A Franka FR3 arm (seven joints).
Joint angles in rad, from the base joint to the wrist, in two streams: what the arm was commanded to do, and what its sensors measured. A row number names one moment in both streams.
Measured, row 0:
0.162 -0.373 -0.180 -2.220 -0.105 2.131 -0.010
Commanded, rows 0 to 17:
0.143 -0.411 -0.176 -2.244 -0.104 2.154 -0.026
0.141 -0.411 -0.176 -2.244 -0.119 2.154 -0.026
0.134 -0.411 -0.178 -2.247 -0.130 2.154 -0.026
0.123 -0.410 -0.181 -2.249 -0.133 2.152 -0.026
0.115 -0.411 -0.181 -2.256 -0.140 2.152 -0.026
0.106 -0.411 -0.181 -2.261 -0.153 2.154 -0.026
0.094 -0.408 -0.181 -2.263 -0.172 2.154 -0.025
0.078 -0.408 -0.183 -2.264 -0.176 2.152 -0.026
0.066 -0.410 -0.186 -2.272 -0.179 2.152 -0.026
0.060 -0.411 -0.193 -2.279 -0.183 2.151 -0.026
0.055 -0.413 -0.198 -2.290 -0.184 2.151 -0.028
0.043 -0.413 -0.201 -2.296 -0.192 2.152 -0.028
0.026 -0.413 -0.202 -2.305 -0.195 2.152 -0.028
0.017 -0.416 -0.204 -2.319 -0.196 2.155 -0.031
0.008 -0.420 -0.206 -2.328 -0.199 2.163 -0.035
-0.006 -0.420 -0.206 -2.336 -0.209 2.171 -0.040
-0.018 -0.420 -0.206 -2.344 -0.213 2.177 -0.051
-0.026 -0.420 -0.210 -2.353 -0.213 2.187 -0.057
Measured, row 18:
0.010 -0.374 -0.212 -2.309 -0.192 2.145 -0.029
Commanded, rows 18 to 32:
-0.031 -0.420 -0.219 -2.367 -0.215 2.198 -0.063
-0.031 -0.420 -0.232 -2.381 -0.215 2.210 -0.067
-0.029 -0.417 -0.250 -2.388 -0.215 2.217 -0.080
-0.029 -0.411 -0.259 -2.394 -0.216 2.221 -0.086
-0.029 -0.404 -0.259 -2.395 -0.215 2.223 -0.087
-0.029 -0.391 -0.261 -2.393 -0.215 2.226 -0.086
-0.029 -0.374 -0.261 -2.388 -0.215 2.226 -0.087
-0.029 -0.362 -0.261 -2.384 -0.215 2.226 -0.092
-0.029 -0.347 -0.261 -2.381 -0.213 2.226 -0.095
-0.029 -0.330 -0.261 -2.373 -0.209 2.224 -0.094
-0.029 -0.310 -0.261 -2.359 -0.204 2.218 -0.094
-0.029 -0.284 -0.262 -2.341 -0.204 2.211 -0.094
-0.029 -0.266 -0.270 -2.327 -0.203 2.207 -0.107
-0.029 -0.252 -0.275 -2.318 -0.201 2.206 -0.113
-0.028 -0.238 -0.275 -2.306 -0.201 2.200 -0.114
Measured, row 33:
-0.021 -0.288 -0.270 -2.371 -0.203 2.206 -0.084
